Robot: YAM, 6 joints.
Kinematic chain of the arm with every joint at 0, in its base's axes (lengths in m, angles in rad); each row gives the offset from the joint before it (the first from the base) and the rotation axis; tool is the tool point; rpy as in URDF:
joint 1: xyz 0 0 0.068 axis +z
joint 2: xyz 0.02 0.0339 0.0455 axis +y
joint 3: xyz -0.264 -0.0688 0 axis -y
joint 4: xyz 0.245 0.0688 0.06 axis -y
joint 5: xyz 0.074 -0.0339 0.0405 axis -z
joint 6: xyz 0.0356 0 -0.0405 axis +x
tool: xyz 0 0 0 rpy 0 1.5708 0
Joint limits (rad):
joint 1: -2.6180..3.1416
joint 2: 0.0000..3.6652
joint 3: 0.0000..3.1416
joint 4: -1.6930..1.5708
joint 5: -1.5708..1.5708
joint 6: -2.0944..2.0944
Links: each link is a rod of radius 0.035 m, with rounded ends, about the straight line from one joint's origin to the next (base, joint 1, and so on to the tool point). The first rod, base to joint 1, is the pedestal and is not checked.
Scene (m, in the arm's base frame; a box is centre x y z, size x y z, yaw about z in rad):
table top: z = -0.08
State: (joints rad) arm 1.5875 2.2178 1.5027 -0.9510 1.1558 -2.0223
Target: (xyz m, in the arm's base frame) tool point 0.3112 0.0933 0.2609
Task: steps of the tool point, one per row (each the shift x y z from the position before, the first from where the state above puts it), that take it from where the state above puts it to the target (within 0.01 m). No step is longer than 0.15 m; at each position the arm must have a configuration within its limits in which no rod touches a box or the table.
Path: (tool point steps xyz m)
1: 0.1118 -0.0371 0.0388
2: 0.0905 -0.0701 0.0366
3: 0.0594 -0.0927 0.0338
4: 0.0235 -0.1023 0.0309

